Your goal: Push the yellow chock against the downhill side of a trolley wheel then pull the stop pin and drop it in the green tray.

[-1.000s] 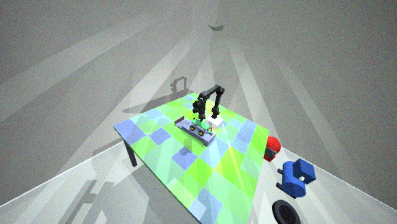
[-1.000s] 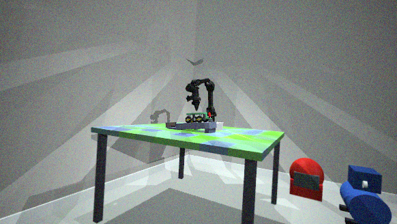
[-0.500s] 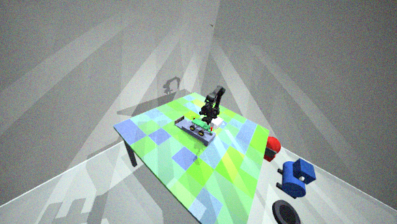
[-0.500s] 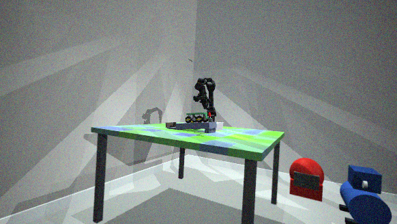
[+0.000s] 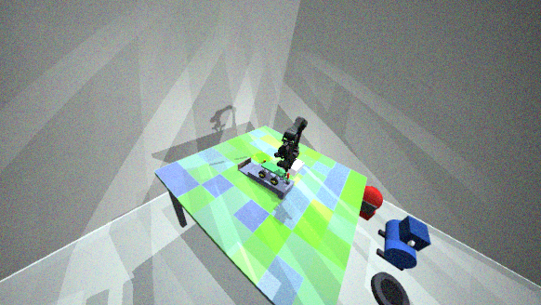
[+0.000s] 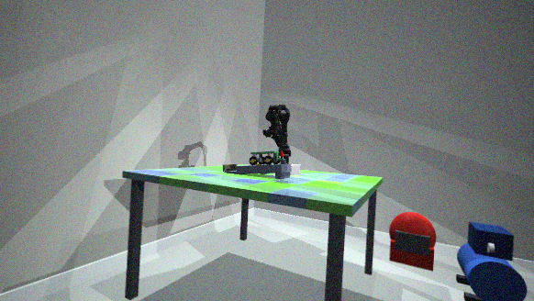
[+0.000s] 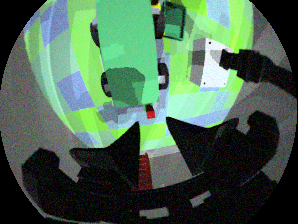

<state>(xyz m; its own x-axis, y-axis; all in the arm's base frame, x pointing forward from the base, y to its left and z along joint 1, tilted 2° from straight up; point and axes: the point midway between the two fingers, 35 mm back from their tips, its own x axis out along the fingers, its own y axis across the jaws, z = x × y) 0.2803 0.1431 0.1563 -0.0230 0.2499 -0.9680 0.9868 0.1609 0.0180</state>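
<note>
The red-headed stop pin lies 2 cm to the left of my gripper tip and 6 cm below it. Also, from my gripper tip: yellow chock: 1 cm behind, 20 cm to the right, 11 cm below; grey ramp: 3 cm ahead, 10 cm to the right, 14 cm below; green-topped trolley: 3 cm ahead, 9 cm to the right, 8 cm below.
</note>
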